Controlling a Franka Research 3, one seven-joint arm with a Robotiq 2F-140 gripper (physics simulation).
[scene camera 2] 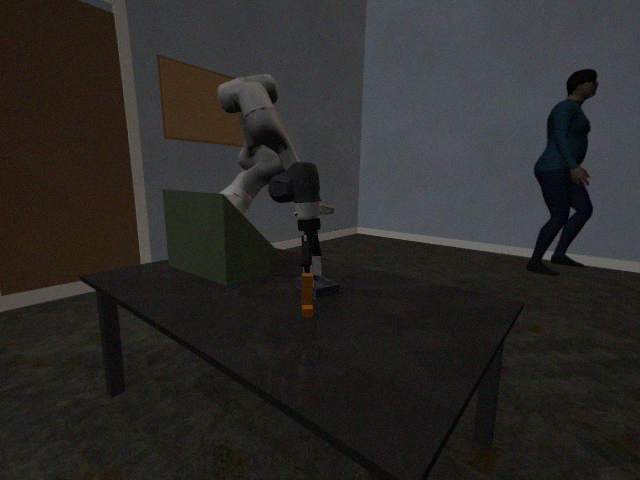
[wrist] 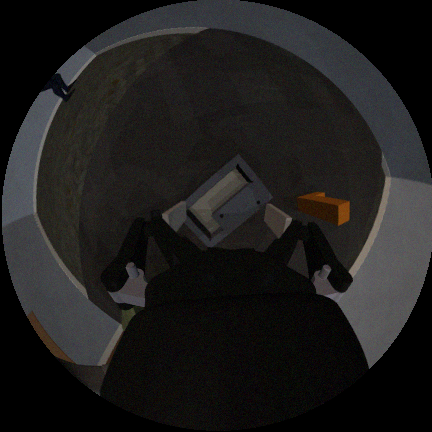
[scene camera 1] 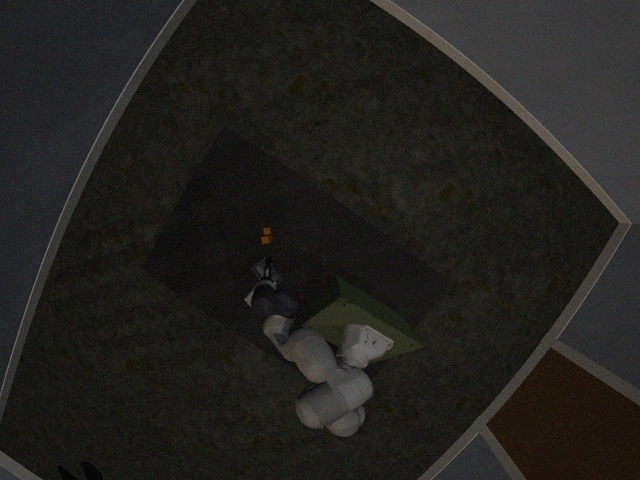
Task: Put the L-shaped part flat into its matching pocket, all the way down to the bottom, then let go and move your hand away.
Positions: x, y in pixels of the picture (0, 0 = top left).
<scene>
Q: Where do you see an orange L-shaped part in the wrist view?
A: At 334, 210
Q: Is my gripper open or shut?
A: Open.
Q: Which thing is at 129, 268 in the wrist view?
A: My gripper.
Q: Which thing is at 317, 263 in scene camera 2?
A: My gripper.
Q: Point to a grey pocket block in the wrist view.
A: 233, 193
</scene>
